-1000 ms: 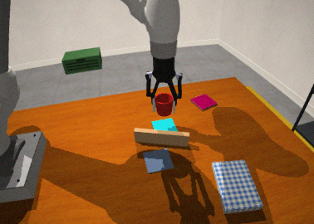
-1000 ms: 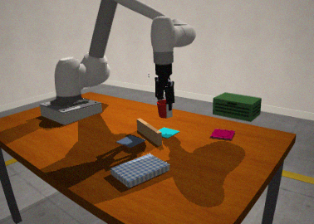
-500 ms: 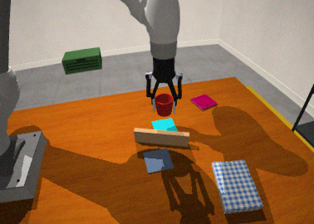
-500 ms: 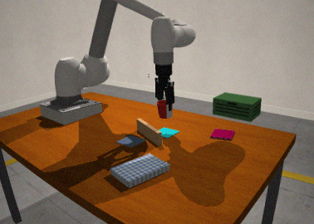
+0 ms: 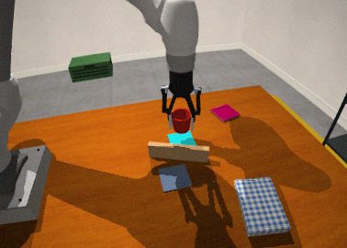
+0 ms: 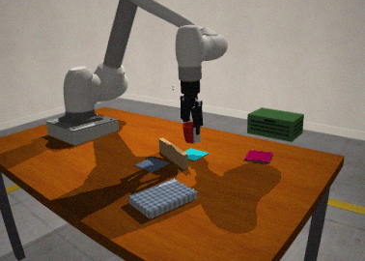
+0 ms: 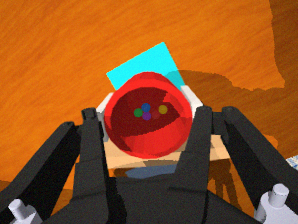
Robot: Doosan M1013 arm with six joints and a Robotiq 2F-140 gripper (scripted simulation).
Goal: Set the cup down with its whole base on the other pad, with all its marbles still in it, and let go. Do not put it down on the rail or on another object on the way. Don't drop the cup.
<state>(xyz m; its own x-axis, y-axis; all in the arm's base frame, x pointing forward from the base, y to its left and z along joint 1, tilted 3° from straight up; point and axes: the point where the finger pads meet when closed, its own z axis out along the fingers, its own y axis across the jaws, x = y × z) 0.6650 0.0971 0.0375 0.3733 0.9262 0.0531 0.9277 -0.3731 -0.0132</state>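
Now: the wooden rail 80 mm to the right of my hand, 80 mm below it and 30 mm behind it. Round my hand: magenta flat block: 240 mm ahead, 130 mm to the left, 90 mm below; pad: 170 mm to the right, 100 mm below, 70 mm behind; red cup: 20 mm below.
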